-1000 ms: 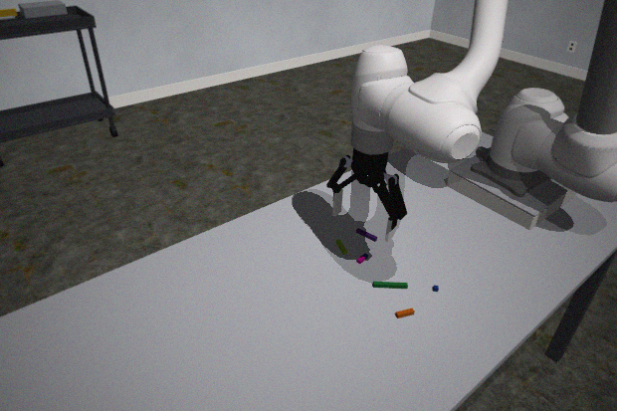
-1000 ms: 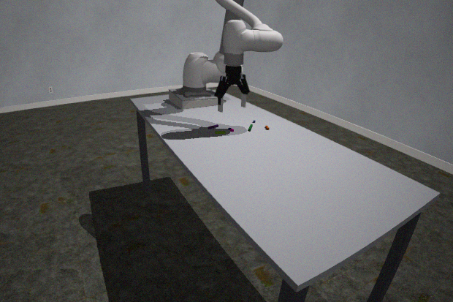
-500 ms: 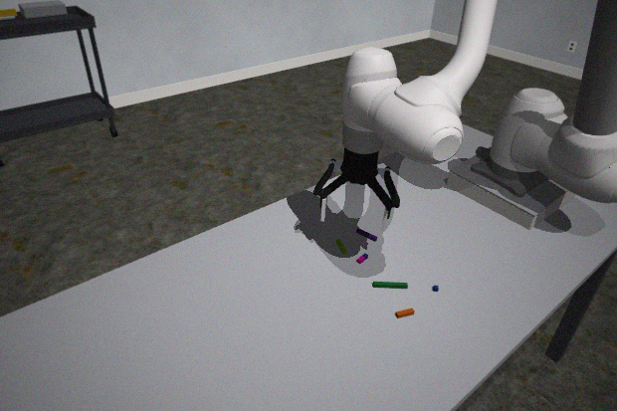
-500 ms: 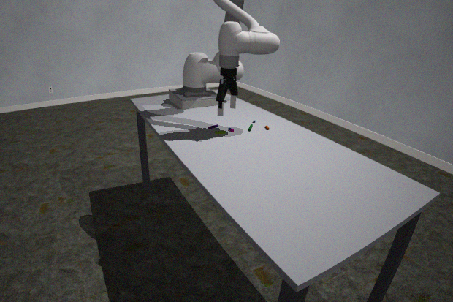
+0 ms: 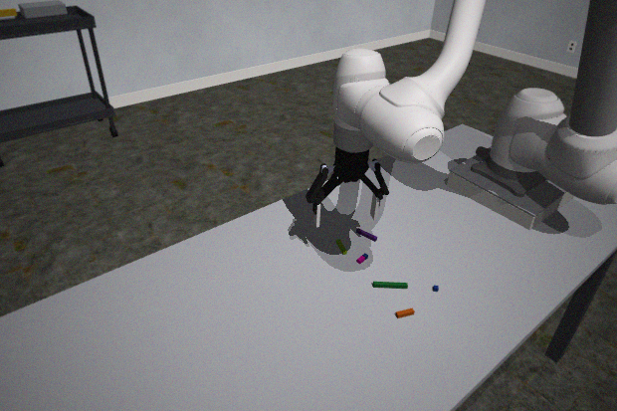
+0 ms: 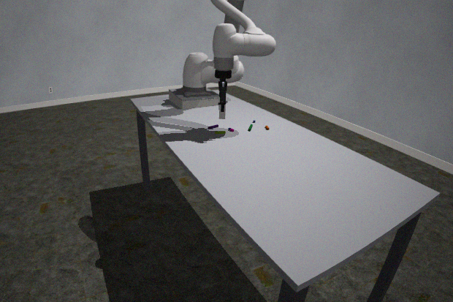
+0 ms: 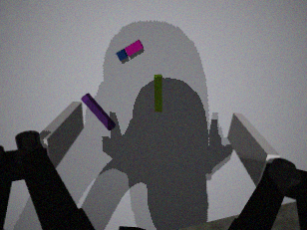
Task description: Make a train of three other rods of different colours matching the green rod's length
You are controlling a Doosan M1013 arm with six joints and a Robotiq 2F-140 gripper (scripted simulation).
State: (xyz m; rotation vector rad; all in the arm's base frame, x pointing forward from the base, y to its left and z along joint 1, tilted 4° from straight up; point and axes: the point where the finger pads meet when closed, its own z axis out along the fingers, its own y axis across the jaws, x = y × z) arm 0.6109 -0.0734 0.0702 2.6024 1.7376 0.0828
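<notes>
My hand is 100 mm above the lime rod and 10 mm to the left of it. From my hand the other things lie so: magenta rod (100 mm below, 60 mm to the left, 10 mm behind); then purple rod (100 mm below, 90 mm behind, 10 mm to the right); then green rod (160 mm to the left, 100 mm below, 10 mm behind).
</notes>
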